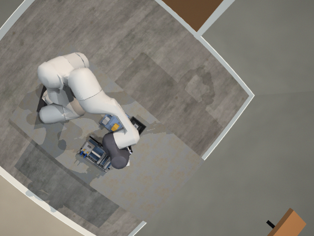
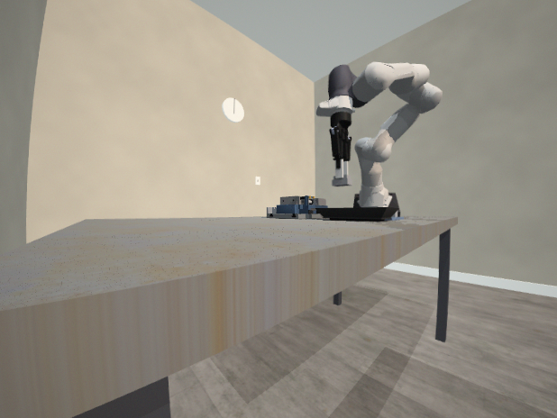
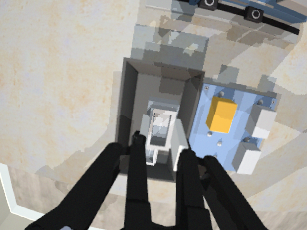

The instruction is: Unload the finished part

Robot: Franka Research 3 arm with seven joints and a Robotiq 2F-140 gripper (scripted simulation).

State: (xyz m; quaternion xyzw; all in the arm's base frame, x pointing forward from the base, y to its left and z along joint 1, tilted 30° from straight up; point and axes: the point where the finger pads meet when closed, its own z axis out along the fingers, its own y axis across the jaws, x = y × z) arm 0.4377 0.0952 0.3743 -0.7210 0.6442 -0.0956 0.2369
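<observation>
The orange block is 16 cm below my hand, 12 cm behind it and 1 cm to the right of it. Round my hand: blue vise (26 cm to the right, 14 cm below, 6 cm behind); blue fixture plate (18 cm below, 17 cm behind, 2 cm to the left).
</observation>
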